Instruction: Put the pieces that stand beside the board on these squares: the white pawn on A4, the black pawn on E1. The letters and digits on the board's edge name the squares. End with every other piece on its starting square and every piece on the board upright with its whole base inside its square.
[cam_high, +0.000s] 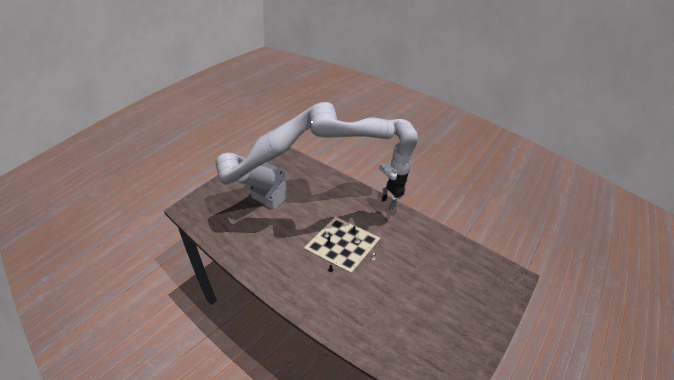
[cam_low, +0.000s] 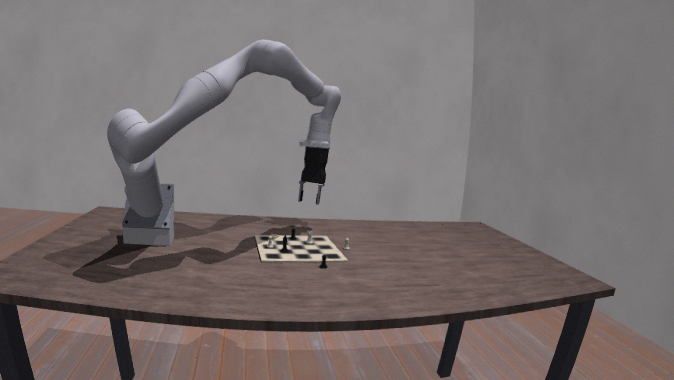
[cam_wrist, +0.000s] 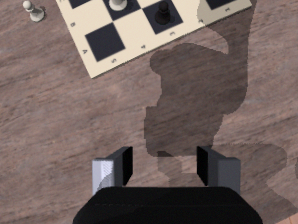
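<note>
The chessboard lies 23 cm to the right of my hand, 10 cm below it and 4 cm behind it.
</note>
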